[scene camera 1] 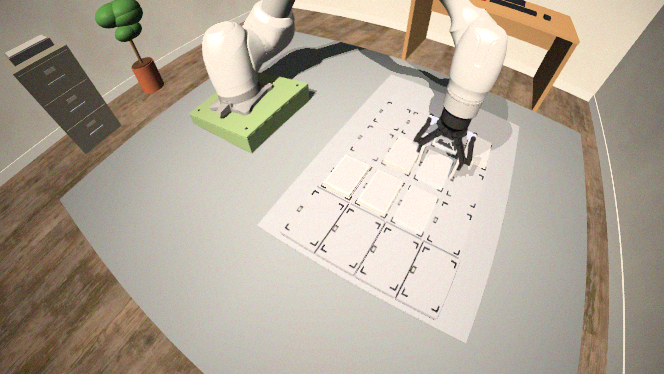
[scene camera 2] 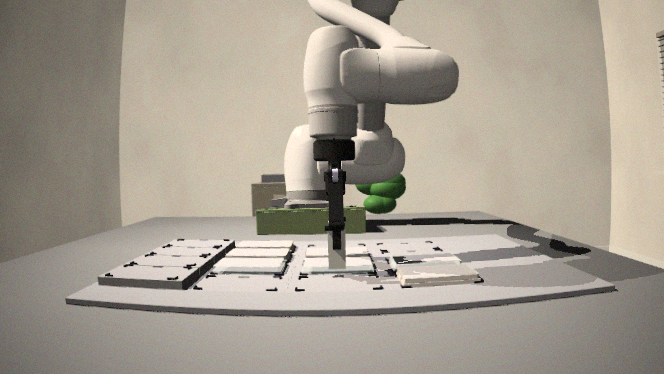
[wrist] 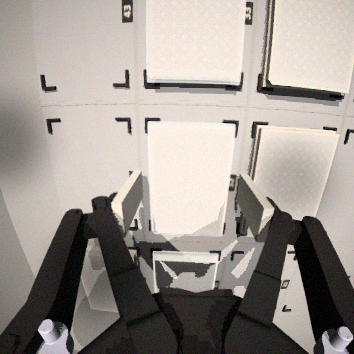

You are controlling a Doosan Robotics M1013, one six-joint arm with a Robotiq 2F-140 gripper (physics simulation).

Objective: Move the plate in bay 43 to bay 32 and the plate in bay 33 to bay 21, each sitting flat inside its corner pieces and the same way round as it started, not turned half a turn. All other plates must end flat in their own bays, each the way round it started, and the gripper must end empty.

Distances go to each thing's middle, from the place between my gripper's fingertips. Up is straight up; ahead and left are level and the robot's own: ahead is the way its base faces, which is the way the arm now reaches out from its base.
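My gripper: 1 cm above, 18 cm to the left of and 8 cm short of the bay 43 [scene camera 1: 449,234]. Counted from my hand: bay 44 [scene camera 1: 427,288], 1 cm below, 34 cm to the right, 5 cm ahead; bay 21 [wrist: 237,273], 1 cm below, 18 cm to the left, 7 cm behind. By their middles, farthest from my gripper of the things named here: bay 44.
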